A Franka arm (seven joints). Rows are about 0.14 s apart.
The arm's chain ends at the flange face. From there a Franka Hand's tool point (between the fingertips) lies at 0.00 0.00 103.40 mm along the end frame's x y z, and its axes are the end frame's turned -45 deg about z.
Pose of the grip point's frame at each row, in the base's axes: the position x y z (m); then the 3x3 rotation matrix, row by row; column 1 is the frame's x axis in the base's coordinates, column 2 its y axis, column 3 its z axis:
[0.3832, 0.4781, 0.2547], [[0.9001, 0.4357, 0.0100], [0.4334, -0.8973, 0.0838], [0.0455, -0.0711, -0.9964]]
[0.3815, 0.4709, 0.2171], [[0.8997, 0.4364, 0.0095], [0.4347, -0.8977, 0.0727], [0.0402, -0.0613, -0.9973]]
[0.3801, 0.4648, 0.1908], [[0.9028, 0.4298, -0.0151], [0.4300, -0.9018, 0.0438], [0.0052, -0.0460, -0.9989]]
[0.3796, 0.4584, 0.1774], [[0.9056, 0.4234, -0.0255], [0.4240, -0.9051, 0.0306], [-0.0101, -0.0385, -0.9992]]
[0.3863, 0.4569, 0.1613], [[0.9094, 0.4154, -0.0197], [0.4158, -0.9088, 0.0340], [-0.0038, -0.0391, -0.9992]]
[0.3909, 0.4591, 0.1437], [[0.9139, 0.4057, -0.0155], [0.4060, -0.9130, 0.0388], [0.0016, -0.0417, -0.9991]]
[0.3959, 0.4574, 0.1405], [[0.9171, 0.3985, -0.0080], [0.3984, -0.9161, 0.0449], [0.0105, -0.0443, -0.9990]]
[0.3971, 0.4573, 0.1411], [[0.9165, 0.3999, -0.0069], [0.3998, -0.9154, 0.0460], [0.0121, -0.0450, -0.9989]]
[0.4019, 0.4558, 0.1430], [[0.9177, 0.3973, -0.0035], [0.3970, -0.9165, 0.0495], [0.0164, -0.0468, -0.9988]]
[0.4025, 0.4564, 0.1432], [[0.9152, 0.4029, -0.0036], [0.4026, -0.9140, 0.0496], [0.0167, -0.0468, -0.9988]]
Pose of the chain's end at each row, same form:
[0.3822, 0.4694, 0.3577], [[0.9446, -0.3284, 0.0100], [-0.3280, -0.9409, 0.0838], [-0.0181, -0.0824, -0.9964]]
[0.3805, 0.4634, 0.3202], [[0.9448, -0.3276, 0.0095], [-0.3274, -0.9421, 0.0727], [-0.0149, -0.0718, -0.9973]]
[0.3817, 0.4603, 0.2941], [[0.9423, -0.3345, -0.0151], [-0.3336, -0.9417, 0.0438], [-0.0288, -0.0362, -0.9989]]
[0.3822, 0.4552, 0.2807], [[0.9397, -0.3410, -0.0255], [-0.3402, -0.9398, 0.0306], [-0.0344, -0.0201, -0.9992]]
[0.3883, 0.4534, 0.2646], [[0.9368, -0.3493, -0.0197], [-0.3486, -0.9366, 0.0340], [-0.0303, -0.0250, -0.9992]]
[0.3925, 0.4551, 0.2470], [[0.9331, -0.3594, -0.0155], [-0.3585, -0.9327, 0.0388], [-0.0284, -0.0306, -0.9991]]
[0.3967, 0.4528, 0.2438], [[0.9303, -0.3667, -0.0080], [-0.3661, -0.9295, 0.0449], [-0.0239, -0.0387, -0.9990]]
[0.3978, 0.4525, 0.2444], [[0.9308, -0.3653, -0.0069], [-0.3646, -0.9300, 0.0460], [-0.0233, -0.0404, -0.9989]]
[0.4023, 0.4507, 0.2463], [[0.9298, -0.3680, -0.0035], [-0.3673, -0.9288, 0.0495], [-0.0215, -0.0447, -0.9988]]
[0.4029, 0.4513, 0.2465], [[0.9320, -0.3623, -0.0036], [-0.3616, -0.9310, 0.0496], [-0.0213, -0.0449, -0.9988]]

